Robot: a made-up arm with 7 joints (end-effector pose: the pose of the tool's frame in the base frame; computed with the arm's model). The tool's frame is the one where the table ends.
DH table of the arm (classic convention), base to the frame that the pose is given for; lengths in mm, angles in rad. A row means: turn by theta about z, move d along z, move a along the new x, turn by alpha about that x. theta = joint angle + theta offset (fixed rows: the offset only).
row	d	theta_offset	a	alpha
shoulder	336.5	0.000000	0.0	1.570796
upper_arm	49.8	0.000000	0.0	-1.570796
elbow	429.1	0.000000	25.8	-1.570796
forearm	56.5	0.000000	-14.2	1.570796
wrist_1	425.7	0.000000	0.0	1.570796
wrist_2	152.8	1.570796	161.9	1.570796
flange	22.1	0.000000	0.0	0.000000
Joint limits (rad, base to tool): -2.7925..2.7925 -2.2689..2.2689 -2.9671..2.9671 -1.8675..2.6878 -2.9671..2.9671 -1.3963..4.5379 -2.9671..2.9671
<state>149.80 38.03 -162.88 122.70 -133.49 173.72 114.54</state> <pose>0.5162 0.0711 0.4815 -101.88 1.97 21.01</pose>
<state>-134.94 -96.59 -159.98 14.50 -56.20 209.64 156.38</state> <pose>-0.4880 -0.5283 0.2718 150.95 30.01 -136.18</pose>
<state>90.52 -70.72 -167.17 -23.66 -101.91 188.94 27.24</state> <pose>0.0755 0.6506 0.3062 -89.58 23.42 -93.12</pose>
Working (the frame after each row of the table, in the pose's form):
after shoulder: 0.0000 0.0000 0.3365 90.00 0.00 90.52
after upper_arm: 0.0498 0.0005 0.3365 0.00 70.72 90.52
after elbow: 0.0519 0.3972 0.5019 -122.41 -66.98 -54.88
after forearm: 0.1041 0.4006 0.4762 -107.70 -77.29 22.94
after wrist_1: 0.0623 0.8233 0.4477 -176.16 -0.22 -174.37
after wrist_2: 0.0534 0.6518 0.3061 -89.62 -3.82 -93.32

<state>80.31 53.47 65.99 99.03 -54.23 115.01 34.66</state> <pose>-0.4512 -0.3542 0.7647 83.14 -17.08 -95.23</pose>
Working (the frame after each row of the table, in the pose's form):
after shoulder: 0.0000 0.0000 0.3365 90.00 0.00 80.31
after upper_arm: 0.0491 -0.0084 0.3365 0.00 -53.47 80.31
after elbow: -0.0311 -0.3381 0.6004 -140.96 -19.08 155.46
after forearm: -0.0628 -0.3748 0.5680 -72.64 39.73 69.57
after wrist_1: -0.4152 -0.1568 0.6656 13.61 -12.82 55.19
after wrist_2: -0.4295 -0.3569 0.7622 83.13 17.35 -99.31

